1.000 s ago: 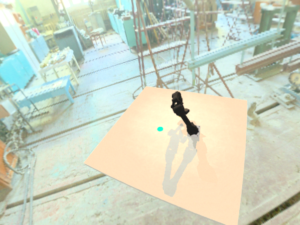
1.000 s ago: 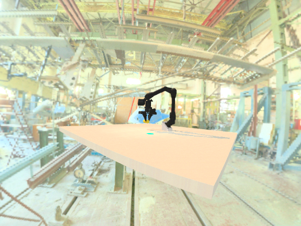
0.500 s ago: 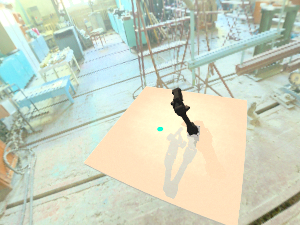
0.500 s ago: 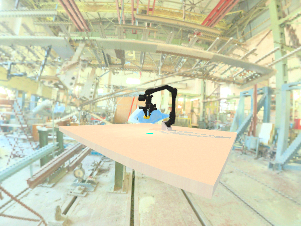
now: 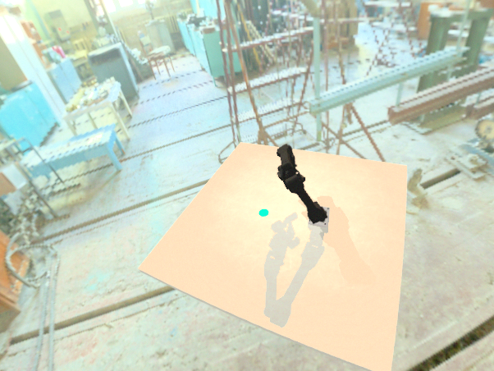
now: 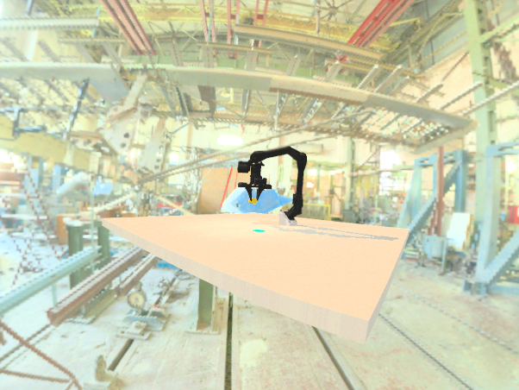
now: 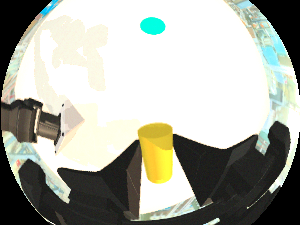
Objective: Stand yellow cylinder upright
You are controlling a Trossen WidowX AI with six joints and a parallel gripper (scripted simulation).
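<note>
Now: gripper tip 2 cm to the left of the yellow tall cylinder and 1 cm past it. The rest, counted from my gripper tip: cyan circle 15 cm to the left, 13 cm below, 13 cm ahead.
</note>
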